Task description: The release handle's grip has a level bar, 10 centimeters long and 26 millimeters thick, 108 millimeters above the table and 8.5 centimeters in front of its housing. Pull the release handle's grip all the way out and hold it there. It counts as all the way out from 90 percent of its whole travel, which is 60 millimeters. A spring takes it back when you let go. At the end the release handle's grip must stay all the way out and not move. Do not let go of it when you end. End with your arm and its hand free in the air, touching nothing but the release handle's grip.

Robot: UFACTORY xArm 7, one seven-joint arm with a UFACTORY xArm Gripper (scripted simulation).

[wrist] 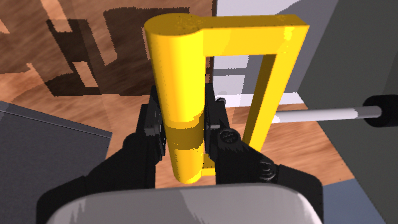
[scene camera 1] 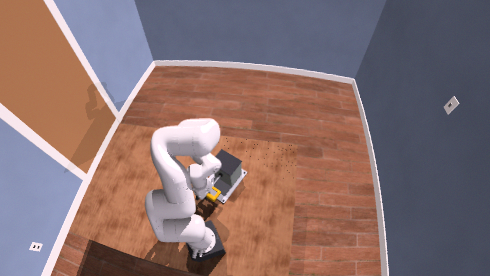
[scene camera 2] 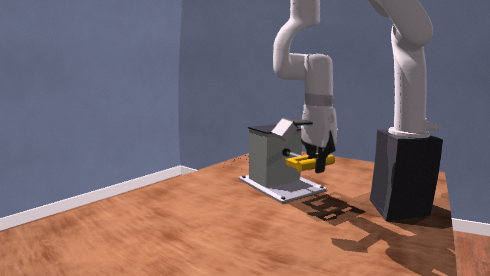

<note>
In view: my gripper (wrist: pixel 183 99) and a baseplate (scene camera 2: pixel 302 188).
</note>
